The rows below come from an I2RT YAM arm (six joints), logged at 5 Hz.
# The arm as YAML. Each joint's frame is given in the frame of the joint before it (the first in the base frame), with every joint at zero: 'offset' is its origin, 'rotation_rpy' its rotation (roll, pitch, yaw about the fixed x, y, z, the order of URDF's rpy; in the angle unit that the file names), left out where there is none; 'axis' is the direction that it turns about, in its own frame. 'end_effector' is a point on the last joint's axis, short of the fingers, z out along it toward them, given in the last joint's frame.
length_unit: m
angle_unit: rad
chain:
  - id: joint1
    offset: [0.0, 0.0, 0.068]
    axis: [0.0, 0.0, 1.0]
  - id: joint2
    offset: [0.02, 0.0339, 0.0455]
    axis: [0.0, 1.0, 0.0]
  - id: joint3
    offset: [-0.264, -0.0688, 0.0]
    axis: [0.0, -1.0, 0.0]
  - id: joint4
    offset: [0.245, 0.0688, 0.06]
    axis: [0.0, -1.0, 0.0]
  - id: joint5
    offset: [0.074, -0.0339, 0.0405]
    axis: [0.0, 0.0, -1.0]
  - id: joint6
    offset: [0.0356, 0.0, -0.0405]
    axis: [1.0, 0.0, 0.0]
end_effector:
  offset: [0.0, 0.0, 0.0]
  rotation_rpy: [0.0, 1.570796, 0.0]
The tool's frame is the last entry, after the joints.
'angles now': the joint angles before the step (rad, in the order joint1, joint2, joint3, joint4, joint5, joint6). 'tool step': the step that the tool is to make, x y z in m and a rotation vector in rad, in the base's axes. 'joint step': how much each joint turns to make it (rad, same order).
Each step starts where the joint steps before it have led.
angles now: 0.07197, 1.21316, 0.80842, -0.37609, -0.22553, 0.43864
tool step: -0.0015, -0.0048, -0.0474, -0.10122, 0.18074, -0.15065
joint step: 0.00474, 0.09235, -0.07821, -0.00877, 0.16686, 0.06287
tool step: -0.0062, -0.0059, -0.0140, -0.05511, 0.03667, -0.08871
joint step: -0.00933, 0.00586, -0.04465, 0.01049, 0.08767, 0.03679
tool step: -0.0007, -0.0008, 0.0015, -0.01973, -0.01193, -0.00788
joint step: 0.00006, -0.00906, -0.00284, 0.00453, 0.02151, -0.00451
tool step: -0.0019, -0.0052, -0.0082, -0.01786, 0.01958, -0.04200
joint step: -0.01684, 0.01221, -0.02141, 0.01224, 0.02762, 0.01219
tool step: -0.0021, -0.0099, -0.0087, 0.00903, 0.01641, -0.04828
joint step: -0.04145, 0.01261, -0.02467, 0.02033, -0.00452, 0.01084
